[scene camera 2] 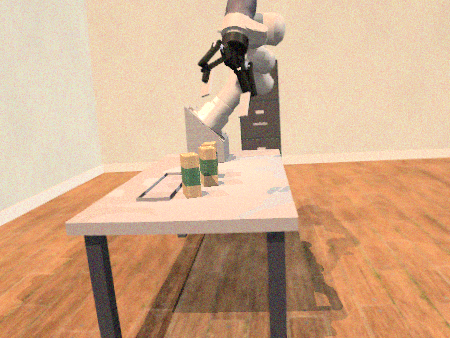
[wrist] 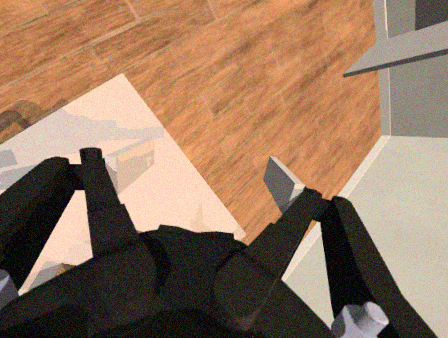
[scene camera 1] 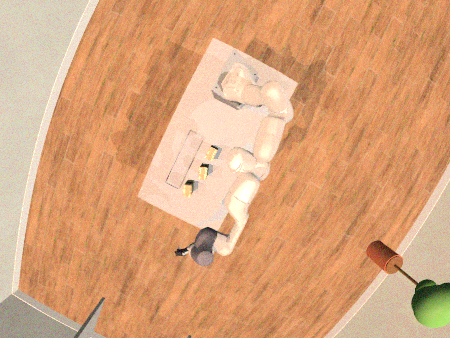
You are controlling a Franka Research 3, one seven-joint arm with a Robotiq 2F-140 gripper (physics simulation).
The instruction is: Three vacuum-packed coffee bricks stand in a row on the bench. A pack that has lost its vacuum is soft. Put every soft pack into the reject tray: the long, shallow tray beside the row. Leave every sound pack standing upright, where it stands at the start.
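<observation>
Three tan coffee packs with green bands stand upright in a row on the bench: the near pack point(scene camera 1: 188, 189) point(scene camera 2: 190, 175), the middle pack point(scene camera 1: 203, 172) point(scene camera 2: 208, 166) and the far pack point(scene camera 1: 212, 152) point(scene camera 2: 212, 144), mostly hidden behind the middle one in scene camera 2. Their looks do not tell which is soft. The long, shallow reject tray point(scene camera 1: 179, 157) point(scene camera 2: 154, 199) lies beside the row, with no pack in it. My gripper point(scene camera 1: 181, 251) point(scene camera 2: 225, 99) point(wrist: 211, 159) is open and empty, high up and beyond the bench's near end, away from the packs.
The bench point(scene camera 1: 160, 192) point(scene camera 2: 182, 226) point(wrist: 175, 200) carries the arm's base point(scene camera 1: 227, 98) point(scene camera 2: 205, 132) at its far end. A dark drawer cabinet point(scene camera 2: 260, 110) stands behind. A red-brown cylinder point(scene camera 1: 384, 257) and a green plant point(scene camera 1: 434, 305) are away from the bench.
</observation>
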